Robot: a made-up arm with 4 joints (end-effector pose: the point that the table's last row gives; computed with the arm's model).
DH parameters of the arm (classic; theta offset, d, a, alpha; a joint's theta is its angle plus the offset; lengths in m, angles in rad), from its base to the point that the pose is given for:
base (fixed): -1.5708 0.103 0 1.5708
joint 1: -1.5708 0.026 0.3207 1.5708
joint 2: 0 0.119 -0.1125 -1.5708
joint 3: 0 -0.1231 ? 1.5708
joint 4: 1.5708 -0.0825 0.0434 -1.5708
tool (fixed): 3.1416 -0.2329 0 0
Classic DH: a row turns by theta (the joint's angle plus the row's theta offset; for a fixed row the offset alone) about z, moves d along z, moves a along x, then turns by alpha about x.
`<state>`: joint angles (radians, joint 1 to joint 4).
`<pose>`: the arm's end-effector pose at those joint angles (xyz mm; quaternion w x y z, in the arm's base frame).
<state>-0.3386 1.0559 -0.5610 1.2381</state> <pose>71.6 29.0 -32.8 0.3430 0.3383 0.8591 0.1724</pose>
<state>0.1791 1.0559 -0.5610 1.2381</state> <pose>71.6 -42.0 -29.4 0.4182 0.2393 0.8747 -0.0532</pose>
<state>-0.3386 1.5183 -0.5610 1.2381</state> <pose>142.9 49.9 -92.0 0.1351 0.3012 0.9362 0.1208</pose>
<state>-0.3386 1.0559 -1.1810 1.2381</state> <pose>-7.7 33.7 -78.7 0.2433 0.6041 0.7378 0.1775</pose>
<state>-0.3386 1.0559 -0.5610 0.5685</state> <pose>5.6 138.2 -122.0 0.6063 0.3762 0.6987 0.0517</pose>
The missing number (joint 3, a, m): -0.1607
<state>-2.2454 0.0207 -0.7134 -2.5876</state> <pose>262.9 112.9 -15.7 0.0321 0.2792 -0.0857 -0.9559</pose>
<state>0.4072 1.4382 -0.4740 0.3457</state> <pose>10.1 -66.3 -216.1 0.6383 0.0731 0.7163 -0.2724</pose>
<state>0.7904 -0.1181 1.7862 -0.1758</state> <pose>69.6 -26.2 -10.5 0.2726 -0.9575 -0.0761 0.0561</pose>
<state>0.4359 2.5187 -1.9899 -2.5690</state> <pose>-315.5 -309.4 -202.4 0.3816 -0.7946 -0.1154 -0.4579</pose>
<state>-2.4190 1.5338 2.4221 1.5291</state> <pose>-9.5 -93.9 463.9 0.8805 -0.3179 0.1223 0.3298</pose>
